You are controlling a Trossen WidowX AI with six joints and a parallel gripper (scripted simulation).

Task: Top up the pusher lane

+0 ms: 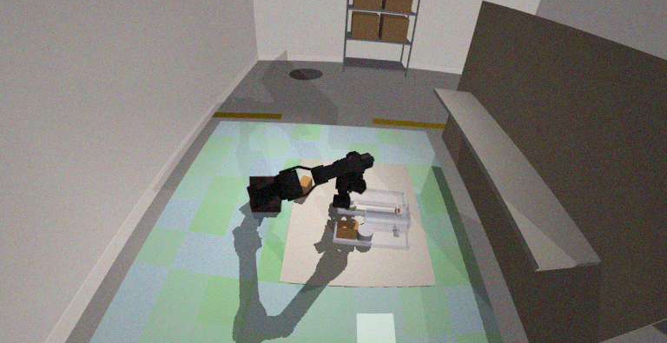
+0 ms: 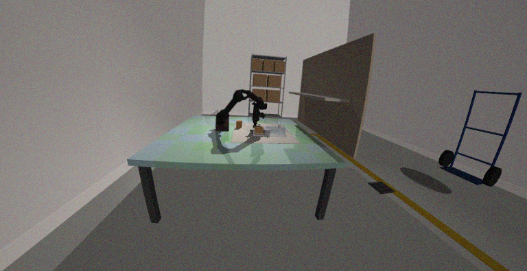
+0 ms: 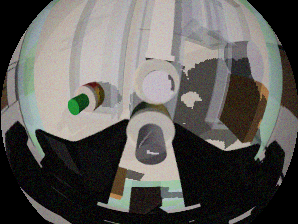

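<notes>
My gripper tip is now 40 mm short of the brown box, 130 mm to the left of it and 10 mm above it. The rest, counted from my gripper tip: clear lane rack: 160 mm ahead, 20 mm to the right, 30 mm below; then grey can: 110 mm ahead, 130 mm to the right, 20 mm below; then red part: 230 mm ahead, 30 mm to the right, 20 mm above.
</notes>
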